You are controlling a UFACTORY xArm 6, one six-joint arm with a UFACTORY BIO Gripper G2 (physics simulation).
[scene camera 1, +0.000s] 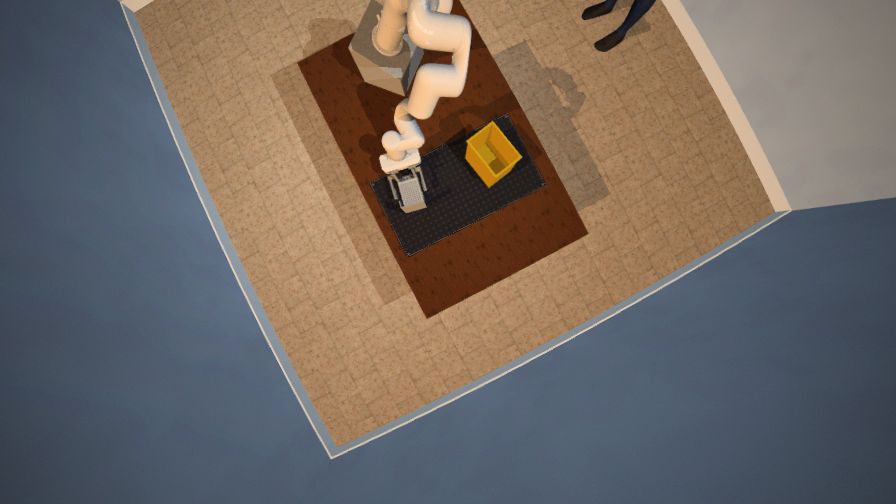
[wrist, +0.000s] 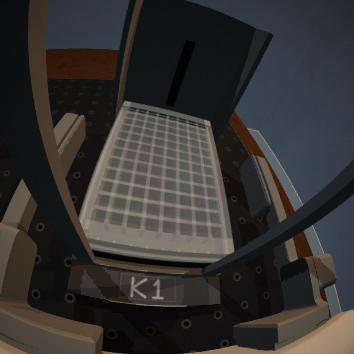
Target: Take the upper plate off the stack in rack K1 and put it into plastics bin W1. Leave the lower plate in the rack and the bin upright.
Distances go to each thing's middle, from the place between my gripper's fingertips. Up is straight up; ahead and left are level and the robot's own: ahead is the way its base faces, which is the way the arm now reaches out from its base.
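There's the pale gridded plate (wrist: 156,192), and that's 20 mm below my hand and 10 mm behind it. And the yellow plastics bin W1 (scene camera 1: 489,152), well, that one's 360 mm to the left of my hand, 30 mm behind it and 30 mm above it.
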